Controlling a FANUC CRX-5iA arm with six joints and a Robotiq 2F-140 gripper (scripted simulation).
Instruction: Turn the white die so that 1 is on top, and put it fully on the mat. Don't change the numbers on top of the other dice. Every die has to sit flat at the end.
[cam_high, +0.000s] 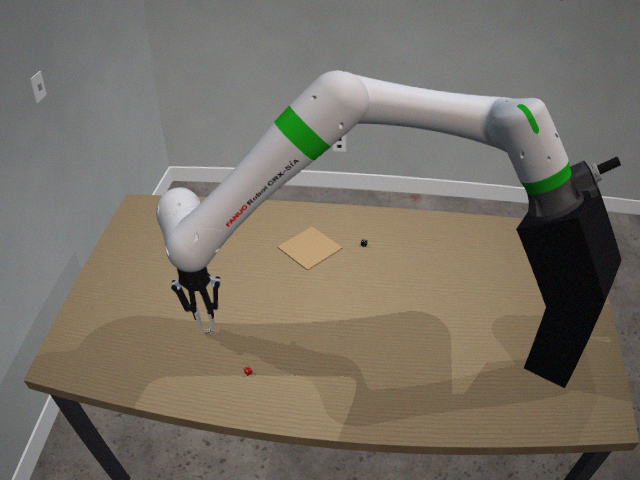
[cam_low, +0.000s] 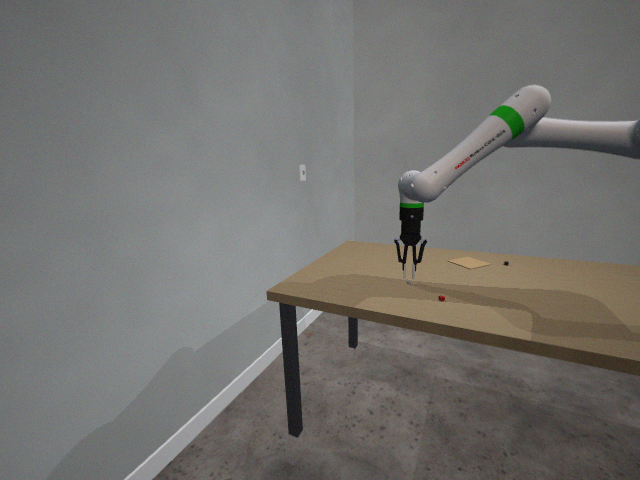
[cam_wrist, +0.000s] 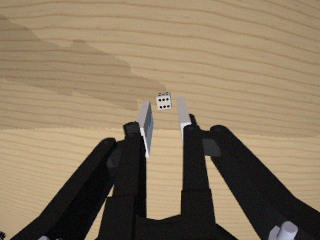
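Now: hand 50 mm above the white die and 10 mm to the right of it. The rest, counted from my hand: tan mat (350 mm to the right, 260 mm behind, 50 mm below); black die (420 mm behind, 370 mm to the right, 50 mm below); red die (140 mm to the left, 130 mm behind, 50 mm below).
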